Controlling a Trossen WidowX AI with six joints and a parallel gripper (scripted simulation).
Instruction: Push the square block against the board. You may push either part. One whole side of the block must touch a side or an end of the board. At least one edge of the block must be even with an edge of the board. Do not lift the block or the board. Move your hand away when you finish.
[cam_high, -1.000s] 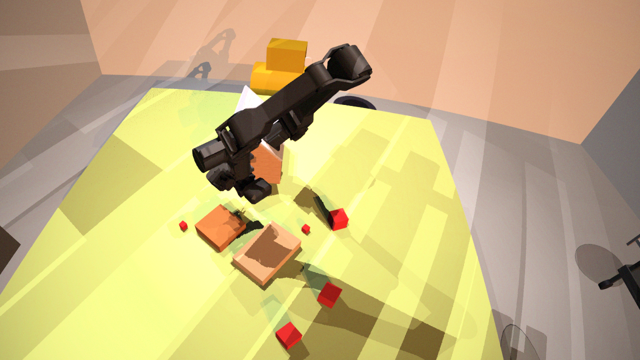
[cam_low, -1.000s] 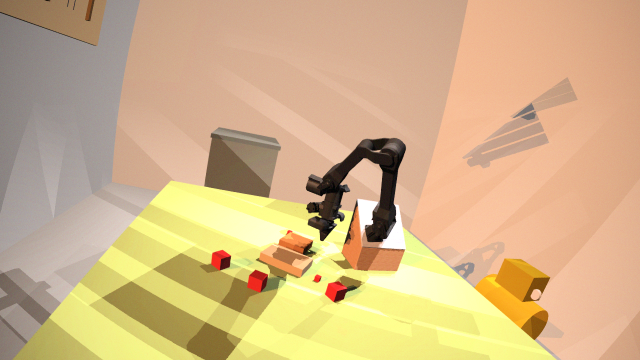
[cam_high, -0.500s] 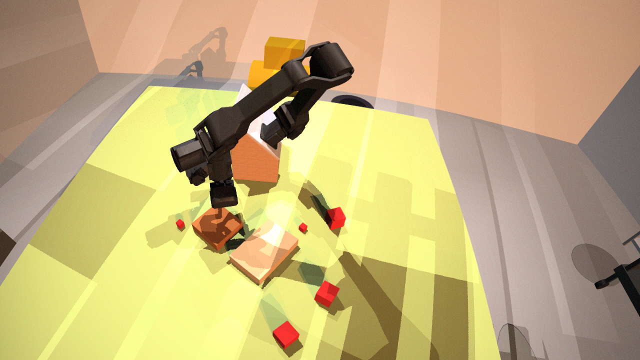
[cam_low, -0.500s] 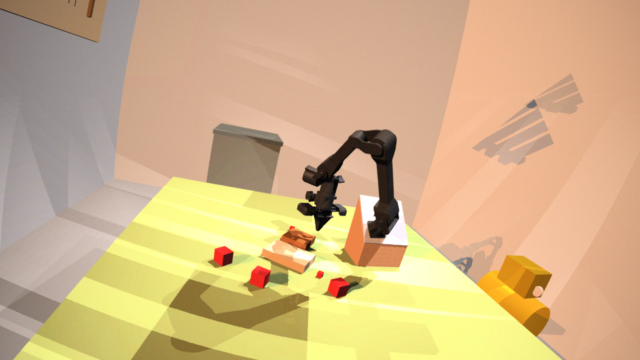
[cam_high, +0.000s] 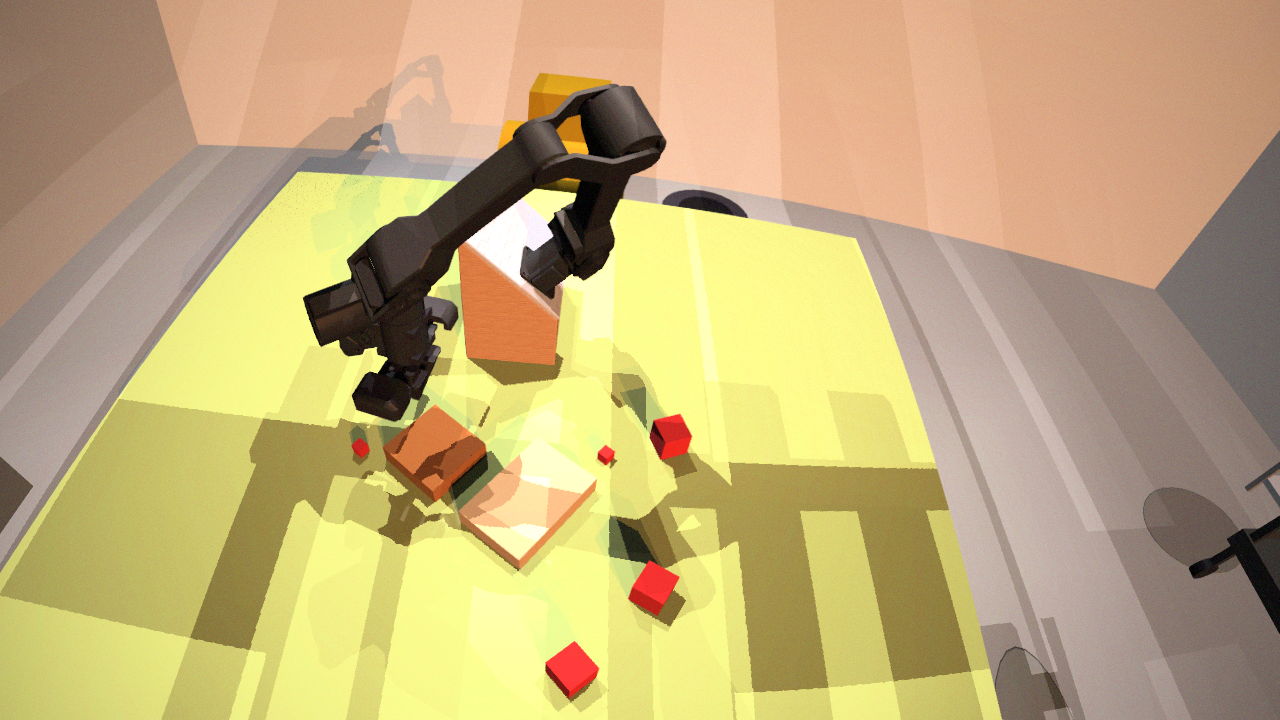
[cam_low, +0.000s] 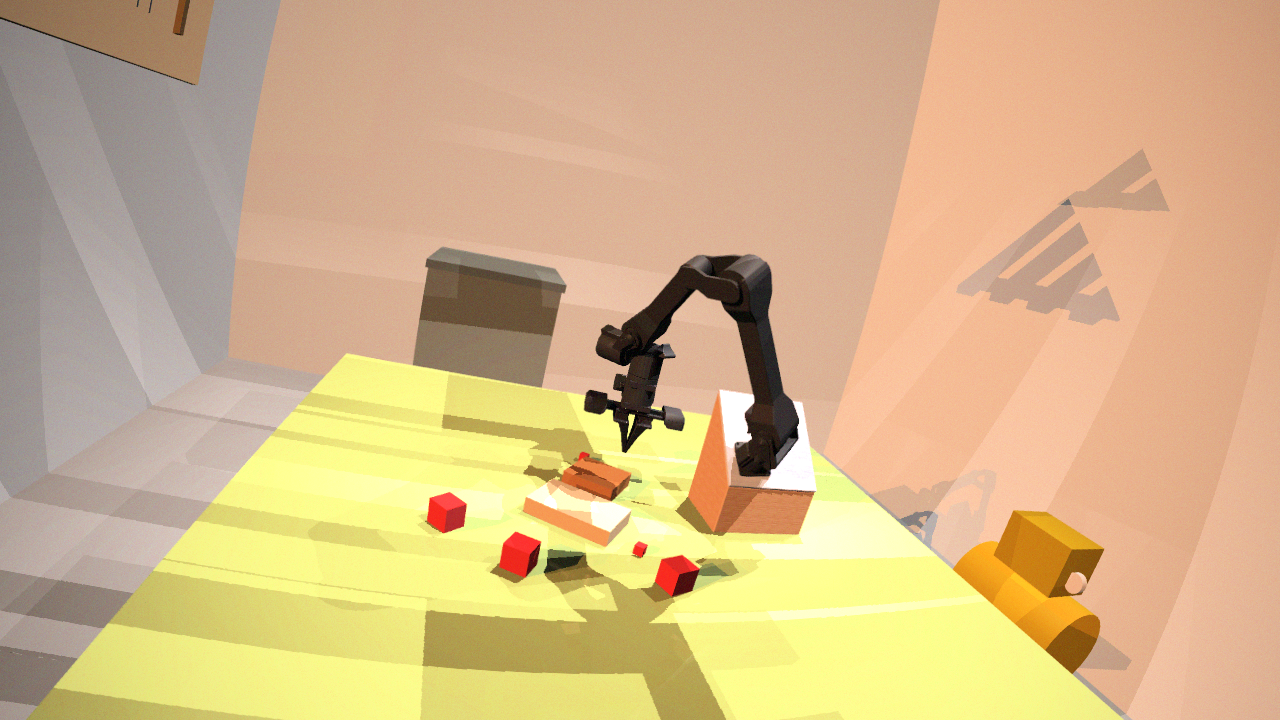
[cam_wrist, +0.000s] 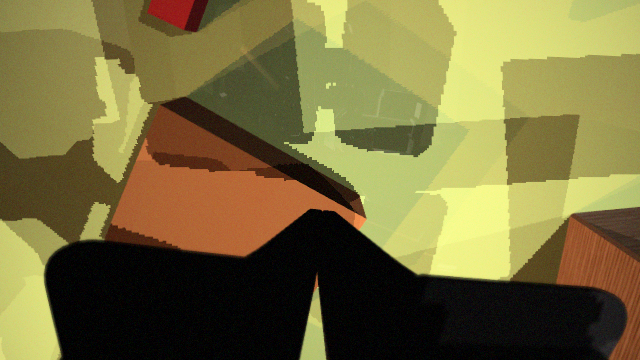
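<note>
The square block is 50 mm below my gripper tip, 50 mm ahead of it and 30 mm to the left of it. From my gripper tip the other things lie so: board (160 mm to the left, 120 mm ahead, 50 mm below).
</note>
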